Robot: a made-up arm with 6 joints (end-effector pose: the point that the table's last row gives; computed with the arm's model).
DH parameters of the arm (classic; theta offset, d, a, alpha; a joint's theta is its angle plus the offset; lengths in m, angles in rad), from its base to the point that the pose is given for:
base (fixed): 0 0.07 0 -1.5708
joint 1: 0 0.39 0.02 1.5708
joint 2: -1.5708 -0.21 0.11 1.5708
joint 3: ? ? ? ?
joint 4: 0 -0.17 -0.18 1.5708
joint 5: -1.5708 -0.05 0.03 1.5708
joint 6: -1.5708 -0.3 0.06 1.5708
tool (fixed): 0 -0.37 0 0
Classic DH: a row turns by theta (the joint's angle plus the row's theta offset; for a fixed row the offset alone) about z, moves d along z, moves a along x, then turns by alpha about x.
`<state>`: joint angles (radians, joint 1 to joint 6).
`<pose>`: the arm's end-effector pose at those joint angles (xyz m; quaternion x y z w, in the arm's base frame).
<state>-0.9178 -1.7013 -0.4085 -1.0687 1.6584 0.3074</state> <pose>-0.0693 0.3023 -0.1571 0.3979 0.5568 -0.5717 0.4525</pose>
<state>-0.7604 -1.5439 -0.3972 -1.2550 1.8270 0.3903</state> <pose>-0.1093 0.2262 -0.0304 0.3224 0.6874 -0.5211 0.3898</pose>
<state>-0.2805 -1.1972 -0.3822 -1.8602 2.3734 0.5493</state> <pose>0.0102 -0.0791 0.1843 0.1516 0.9486 -0.2723 0.0554</pose>
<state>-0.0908 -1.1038 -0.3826 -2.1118 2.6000 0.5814</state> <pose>0.0566 -0.2079 0.1441 -0.1325 -0.9775 0.1380 0.0893</pose>
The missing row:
joint 3: 0 -0.29 -0.03 -1.5708
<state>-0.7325 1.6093 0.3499 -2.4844 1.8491 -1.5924</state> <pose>0.3543 0.5506 0.4559 -0.7598 -0.4561 -0.0639 0.4588</pose>
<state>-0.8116 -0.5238 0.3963 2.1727 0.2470 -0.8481</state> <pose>0.6858 0.4194 -0.1800 -0.1116 -0.4147 0.7401 0.5174</pose>
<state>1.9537 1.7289 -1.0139 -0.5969 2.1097 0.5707</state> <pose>-0.0857 0.6491 -0.1956 -0.0265 0.4494 0.8255 0.3405</pose>
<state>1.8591 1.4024 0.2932 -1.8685 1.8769 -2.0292</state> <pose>-0.2038 0.9102 -0.5279 0.0459 0.0488 0.8099 0.5828</pose>
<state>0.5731 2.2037 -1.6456 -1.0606 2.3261 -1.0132</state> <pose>-0.3797 1.1174 -0.1743 0.2016 -0.0870 0.9605 0.1707</pose>
